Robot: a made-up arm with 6 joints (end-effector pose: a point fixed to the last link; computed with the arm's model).
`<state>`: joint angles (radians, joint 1 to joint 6).
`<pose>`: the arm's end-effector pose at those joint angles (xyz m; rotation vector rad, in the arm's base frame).
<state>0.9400 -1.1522 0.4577 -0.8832 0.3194 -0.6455</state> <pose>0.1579 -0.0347 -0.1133 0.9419 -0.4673 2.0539</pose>
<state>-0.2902 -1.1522 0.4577 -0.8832 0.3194 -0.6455</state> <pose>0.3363 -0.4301 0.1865 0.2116 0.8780 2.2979</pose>
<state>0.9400 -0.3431 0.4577 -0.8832 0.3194 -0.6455</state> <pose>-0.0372 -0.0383 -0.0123 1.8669 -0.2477 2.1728</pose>
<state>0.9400 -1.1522 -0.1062 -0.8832 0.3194 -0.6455</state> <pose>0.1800 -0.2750 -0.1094 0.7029 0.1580 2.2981</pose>
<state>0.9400 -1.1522 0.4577 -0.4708 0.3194 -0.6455</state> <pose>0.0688 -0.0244 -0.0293 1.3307 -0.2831 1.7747</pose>
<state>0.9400 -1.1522 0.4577 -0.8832 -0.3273 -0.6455</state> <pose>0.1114 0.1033 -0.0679 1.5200 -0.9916 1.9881</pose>
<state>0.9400 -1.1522 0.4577 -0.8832 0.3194 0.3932</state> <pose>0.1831 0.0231 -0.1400 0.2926 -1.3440 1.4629</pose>
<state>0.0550 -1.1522 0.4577 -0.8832 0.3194 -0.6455</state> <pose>0.2728 -0.3676 0.0573 0.4400 0.4988 2.2991</pose>
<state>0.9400 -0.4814 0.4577 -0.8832 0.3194 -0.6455</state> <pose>-0.0085 -0.0275 -0.0357 1.7039 -0.2932 2.1711</pose>
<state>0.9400 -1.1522 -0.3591 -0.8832 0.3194 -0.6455</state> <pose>0.2112 -0.3724 -0.0705 0.5752 0.4485 2.3632</pose>
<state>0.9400 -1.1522 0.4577 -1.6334 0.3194 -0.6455</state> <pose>0.3739 -0.0515 -0.1509 0.1150 -0.7759 2.3992</pose>
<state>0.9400 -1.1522 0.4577 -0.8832 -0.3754 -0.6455</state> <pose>0.1074 0.1118 -0.0611 1.5628 -1.0318 1.9755</pose>
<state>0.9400 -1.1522 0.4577 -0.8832 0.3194 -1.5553</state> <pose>0.1876 -0.0698 -0.0737 1.4348 0.5346 2.2710</pose>
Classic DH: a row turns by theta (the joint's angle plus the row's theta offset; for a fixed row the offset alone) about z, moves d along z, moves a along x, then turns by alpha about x. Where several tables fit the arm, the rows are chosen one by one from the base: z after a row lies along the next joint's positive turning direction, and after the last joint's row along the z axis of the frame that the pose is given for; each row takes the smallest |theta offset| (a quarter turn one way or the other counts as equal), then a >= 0, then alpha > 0; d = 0 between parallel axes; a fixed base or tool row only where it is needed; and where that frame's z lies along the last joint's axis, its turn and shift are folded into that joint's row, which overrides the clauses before.
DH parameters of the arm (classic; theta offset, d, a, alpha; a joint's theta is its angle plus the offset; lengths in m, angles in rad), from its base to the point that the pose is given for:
base (fixed): -1.448 0.4487 0.0301 -1.9763
joint 1: -1.5221 0.2864 0.0213 1.458
joint 2: 1.1955 -0.0985 0.0823 -1.588
joint 3: -1.3957 0.1228 -0.1224 1.4157
joint 4: 0.0712 0.1355 0.0343 1.8625
joint 5: -1.3742 0.1637 -0.146 1.6311
joint 6: -1.3906 0.1895 -0.0632 -1.5708
tool (fixed): 1.5708 -0.0277 0 0

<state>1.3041 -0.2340 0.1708 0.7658 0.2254 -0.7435</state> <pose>0.0813 -0.1328 0.3305 2.7173 1.2789 0.7221</pose>
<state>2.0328 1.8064 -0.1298 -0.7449 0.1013 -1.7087</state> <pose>-0.0630 0.1387 0.0124 0.5296 -0.2074 -0.5866</pose>
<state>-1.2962 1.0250 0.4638 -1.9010 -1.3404 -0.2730</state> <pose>-0.0503 0.0550 0.7359 1.9249 -0.0652 0.1070</pose>
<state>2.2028 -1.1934 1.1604 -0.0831 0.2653 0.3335</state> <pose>0.2664 0.2119 0.5381 1.7226 -1.6053 -0.7389</pose>
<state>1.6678 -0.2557 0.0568 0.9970 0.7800 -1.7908</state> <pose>0.1964 -0.0941 0.1766 -1.4073 -1.5755 -0.2847</pose>
